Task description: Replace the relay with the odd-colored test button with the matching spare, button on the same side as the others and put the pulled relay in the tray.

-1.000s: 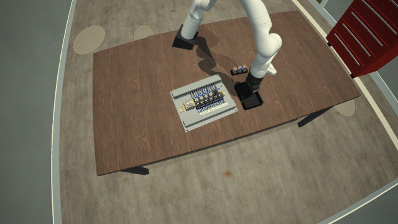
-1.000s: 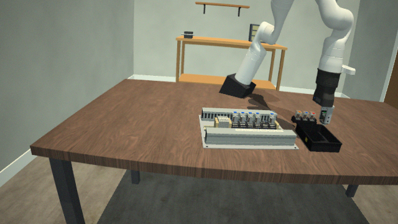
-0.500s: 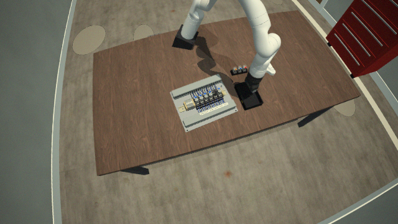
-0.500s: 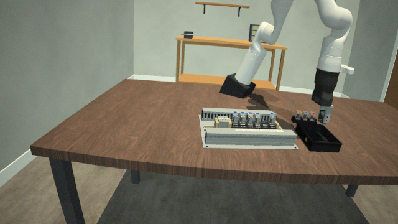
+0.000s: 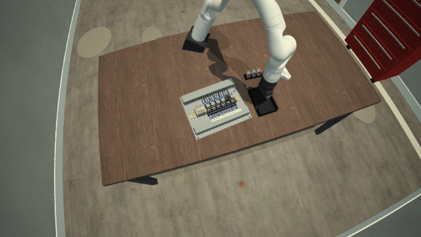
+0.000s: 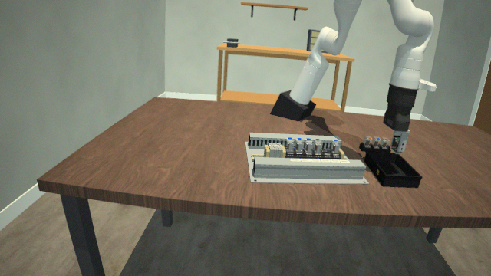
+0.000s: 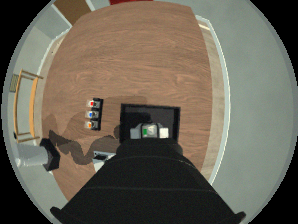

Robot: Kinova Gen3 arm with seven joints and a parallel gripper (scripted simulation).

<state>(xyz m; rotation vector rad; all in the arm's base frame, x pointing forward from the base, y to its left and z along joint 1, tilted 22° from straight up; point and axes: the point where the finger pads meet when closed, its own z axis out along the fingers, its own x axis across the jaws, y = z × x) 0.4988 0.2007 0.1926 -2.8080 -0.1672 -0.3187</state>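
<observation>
My gripper is now 80 mm above the black tray. Round my hand: grey relay: 10 mm below; black stand: 180 mm behind, 90 mm below, 10 mm to the left.
</observation>
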